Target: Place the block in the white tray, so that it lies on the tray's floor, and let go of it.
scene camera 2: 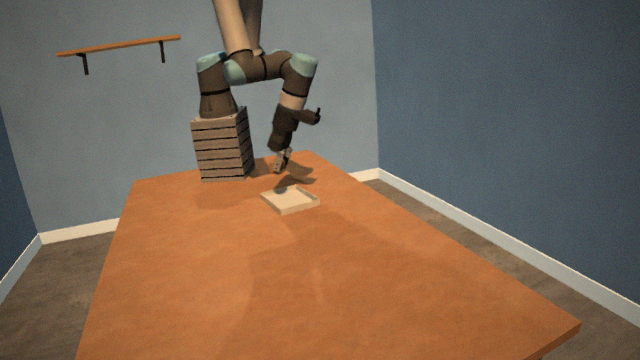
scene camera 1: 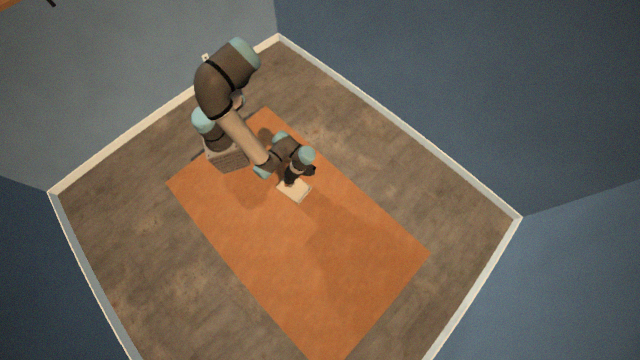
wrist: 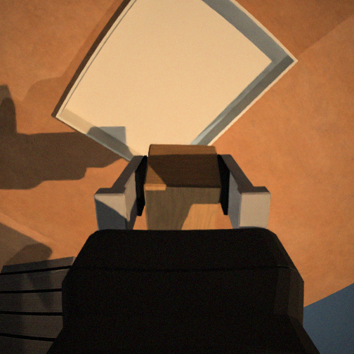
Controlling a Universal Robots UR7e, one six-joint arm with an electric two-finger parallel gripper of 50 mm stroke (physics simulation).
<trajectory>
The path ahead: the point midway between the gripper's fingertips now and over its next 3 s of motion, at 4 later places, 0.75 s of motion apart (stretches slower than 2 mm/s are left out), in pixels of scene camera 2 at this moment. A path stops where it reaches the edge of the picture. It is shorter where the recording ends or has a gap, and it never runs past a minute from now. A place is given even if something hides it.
The gripper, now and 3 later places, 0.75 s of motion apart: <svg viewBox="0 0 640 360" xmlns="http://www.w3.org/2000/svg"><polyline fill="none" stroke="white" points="279,168 284,190 288,192 286,170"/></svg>
</trajectory>
